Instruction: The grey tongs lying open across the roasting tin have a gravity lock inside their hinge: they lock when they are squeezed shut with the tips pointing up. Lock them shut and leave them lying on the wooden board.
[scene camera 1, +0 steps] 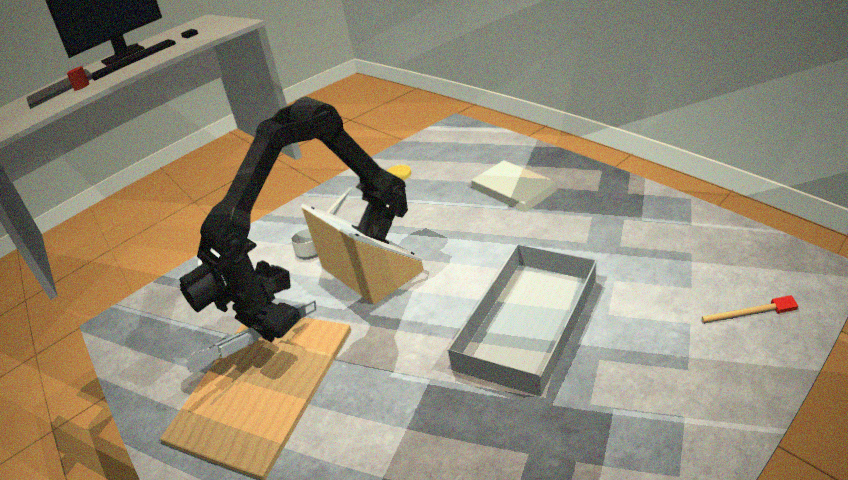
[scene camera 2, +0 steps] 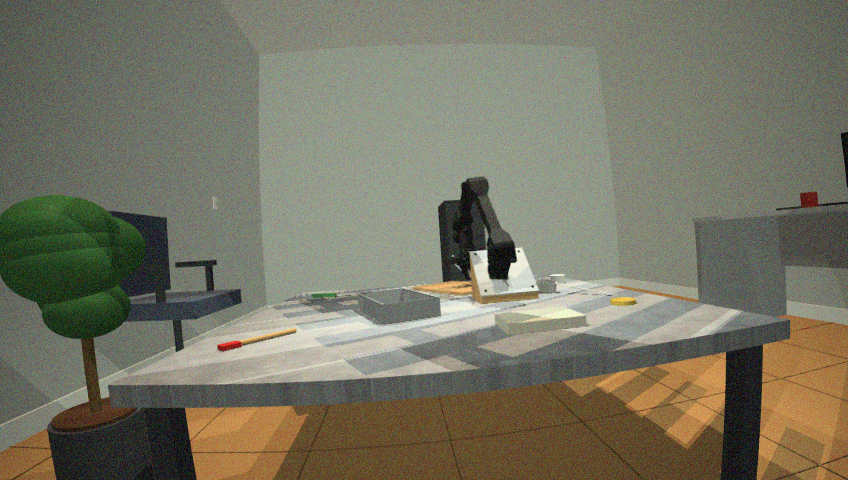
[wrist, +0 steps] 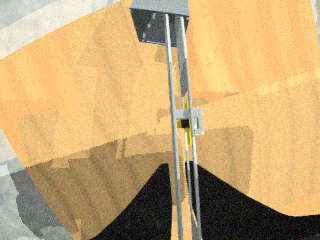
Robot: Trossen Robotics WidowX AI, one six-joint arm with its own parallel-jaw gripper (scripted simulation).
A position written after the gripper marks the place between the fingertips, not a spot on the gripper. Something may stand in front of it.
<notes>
In view: the gripper (scene camera 1: pixel 270 339), a cream block (scene camera 1: pixel 523 189), a red-headed hammer (scene camera 1: pixel 783 304), a wooden board (scene camera 1: pixel 244 410) and a grey roasting tin (scene camera 2: pixel 396 305).
The cream block shows as well in scene camera 2 (scene camera 2: pixel 538 320). The gripper also shows in the wrist view (wrist: pixel 177 169). The wooden board is seen too in the wrist view (wrist: pixel 92 119). The wrist view misses the cream block: it is out of frame. The wrist view misses the red-headed hammer: it is out of frame.
</notes>
